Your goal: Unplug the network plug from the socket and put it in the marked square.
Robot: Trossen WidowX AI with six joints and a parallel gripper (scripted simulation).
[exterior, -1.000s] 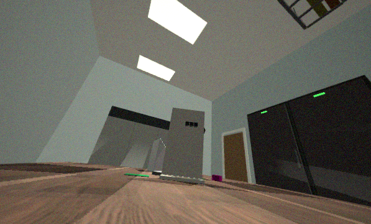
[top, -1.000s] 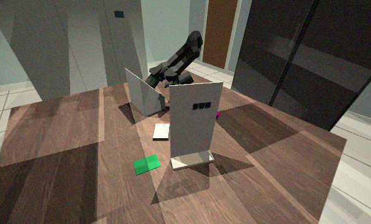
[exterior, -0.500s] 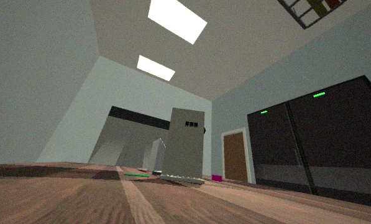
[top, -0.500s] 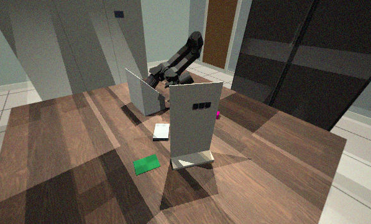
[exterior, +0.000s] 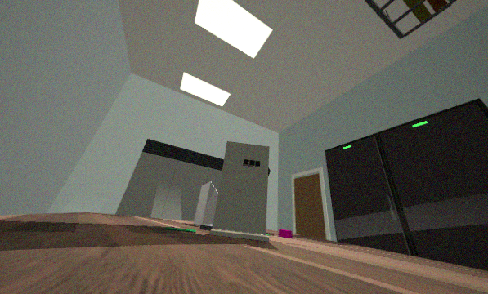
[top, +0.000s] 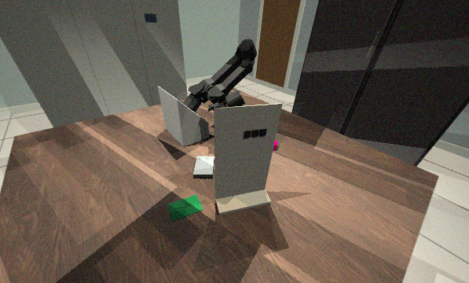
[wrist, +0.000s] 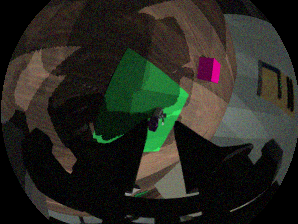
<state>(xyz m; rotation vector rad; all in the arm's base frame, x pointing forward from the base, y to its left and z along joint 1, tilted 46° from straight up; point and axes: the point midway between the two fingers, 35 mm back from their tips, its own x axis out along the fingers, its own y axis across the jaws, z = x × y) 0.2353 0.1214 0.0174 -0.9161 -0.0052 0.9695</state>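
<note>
Now: gripper tip 1 cm above the plug. Round my gripper tip: grey upright panel (19 cm ahead, 19 cm to the right, 13 cm above); silver plate (1 cm behind, 20 cm to the right, 1 cm below); green square (1 cm behind, 2 cm below).
</note>
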